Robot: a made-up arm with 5 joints.
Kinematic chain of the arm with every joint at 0, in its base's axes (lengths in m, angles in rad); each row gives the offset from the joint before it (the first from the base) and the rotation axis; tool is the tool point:
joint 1: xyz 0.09 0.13 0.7 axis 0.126 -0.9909 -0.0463
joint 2: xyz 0 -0.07 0.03 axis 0.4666 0.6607 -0.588
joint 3: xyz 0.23 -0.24 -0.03 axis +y
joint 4: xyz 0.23 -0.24 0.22 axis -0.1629 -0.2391 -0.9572
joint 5: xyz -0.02 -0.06 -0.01 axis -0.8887 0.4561 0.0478
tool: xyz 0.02 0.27 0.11
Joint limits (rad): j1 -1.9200..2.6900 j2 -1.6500..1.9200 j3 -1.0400..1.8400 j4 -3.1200..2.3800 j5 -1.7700..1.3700
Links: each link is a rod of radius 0.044 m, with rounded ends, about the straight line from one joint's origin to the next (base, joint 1, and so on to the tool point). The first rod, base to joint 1, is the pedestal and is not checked.
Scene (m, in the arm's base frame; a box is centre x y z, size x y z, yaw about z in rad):
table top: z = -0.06
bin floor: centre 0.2 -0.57 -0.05 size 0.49 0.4 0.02 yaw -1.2
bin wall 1: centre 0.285 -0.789 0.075 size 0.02 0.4 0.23 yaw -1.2
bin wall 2: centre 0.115 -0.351 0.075 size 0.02 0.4 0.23 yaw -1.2
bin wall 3: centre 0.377 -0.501 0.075 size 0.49 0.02 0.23 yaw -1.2
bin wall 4: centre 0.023 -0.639 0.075 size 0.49 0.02 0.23 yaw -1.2
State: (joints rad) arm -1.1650 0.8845 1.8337 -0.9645 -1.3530
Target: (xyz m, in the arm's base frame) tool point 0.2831 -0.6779 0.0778
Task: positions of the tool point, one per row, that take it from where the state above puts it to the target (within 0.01 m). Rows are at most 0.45 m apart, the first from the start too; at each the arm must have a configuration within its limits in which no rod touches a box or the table.
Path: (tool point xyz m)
1: -0.6702 -0.5145 0.7195
2: -0.6768 -0.4616 0.9390
3: -0.6191 -0.3895 1.1489
4: -0.5961 -0.5833 0.7917
5: -0.3879 -0.7028 0.4797
6: -0.0585 -0.7321 0.3085
7: 0.2831 -0.6779 0.3215
8: 0.3020 -0.6866 0.2199
9: 0.3016 -0.6835 0.1345
10: 0.2831 -0.6779 0.0778

